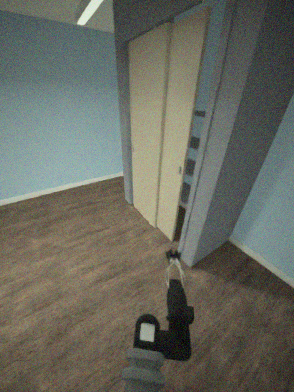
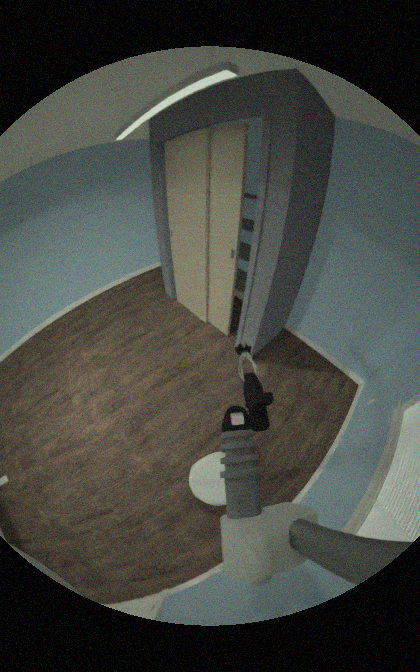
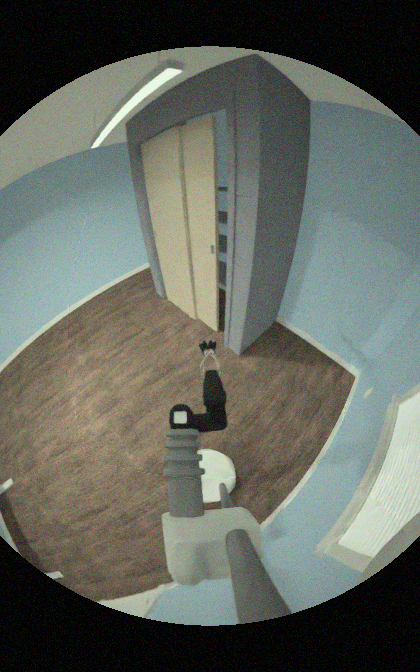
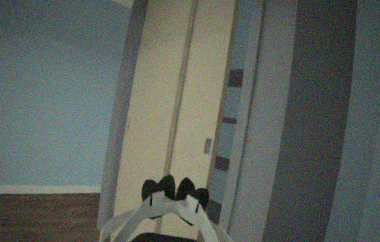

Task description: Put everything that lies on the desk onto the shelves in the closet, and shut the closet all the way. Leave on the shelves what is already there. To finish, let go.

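The closet has two cream sliding door panels, a left one (image 1: 147,125) (image 2: 187,210) (image 3: 165,215) (image 4: 152,100) and a right one (image 1: 175,125) (image 2: 225,210) (image 3: 202,200) (image 4: 204,90) with a small recessed handle (image 1: 180,170) (image 2: 233,253) (image 3: 212,249) (image 4: 207,146). A narrow opening remains at the right jamb, with dark shelves (image 1: 194,143) (image 2: 247,224) (image 3: 223,217) (image 4: 222,163) inside; what they hold cannot be made out. My gripper (image 1: 173,255) (image 2: 243,348) (image 3: 207,346) (image 4: 176,190) is shut and empty, in front of the closet and apart from the handle. The desk does not show.
The closet's grey right side (image 1: 225,150) (image 2: 305,210) (image 3: 280,190) (image 4: 317,125) juts into the room. Blue walls stand left and right. A window (image 2: 400,480) (image 3: 385,490) is at the lower right. White pieces (image 2: 4,480) (image 3: 6,486) show at the lower left edge.
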